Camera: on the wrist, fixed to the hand. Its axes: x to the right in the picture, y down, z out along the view.
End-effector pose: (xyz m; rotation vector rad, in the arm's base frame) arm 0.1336 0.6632 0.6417 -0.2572 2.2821 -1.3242
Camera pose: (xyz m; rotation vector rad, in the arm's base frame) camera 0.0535 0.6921 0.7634 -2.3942 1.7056 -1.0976
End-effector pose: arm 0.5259 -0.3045 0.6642 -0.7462 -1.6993 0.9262
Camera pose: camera 0.6230 -0.3118 0.7764 0.6447 -2.1664 -0.3007
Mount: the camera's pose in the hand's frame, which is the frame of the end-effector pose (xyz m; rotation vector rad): 0.0196 -0.0955 -0.1121 -0.3490 -0.4605 -1.4951
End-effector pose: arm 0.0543 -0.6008 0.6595 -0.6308 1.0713 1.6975
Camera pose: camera 0.1271 -0.6789 0.5562 -0.8598 -0.1650 0.5826
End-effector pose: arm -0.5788 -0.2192 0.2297 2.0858 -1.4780 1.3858
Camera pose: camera -0.5611 -0.1147 0.3338 2.3045 0.0708 0.0635
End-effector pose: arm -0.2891 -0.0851 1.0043 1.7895 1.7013 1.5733
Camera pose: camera -0.4366 -0.0942 0.9888 0.2940 1.6006 0.6032
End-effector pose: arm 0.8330 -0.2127 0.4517 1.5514 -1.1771 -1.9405
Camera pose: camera 0.9498 -0.2135 0.3599 -1.2907 -0.3842 2.0736
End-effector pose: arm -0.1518 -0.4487 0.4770 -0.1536 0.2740 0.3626
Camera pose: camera -0.1254 -0.5525 0.3741 -0.5525 -0.3953 -1.0443
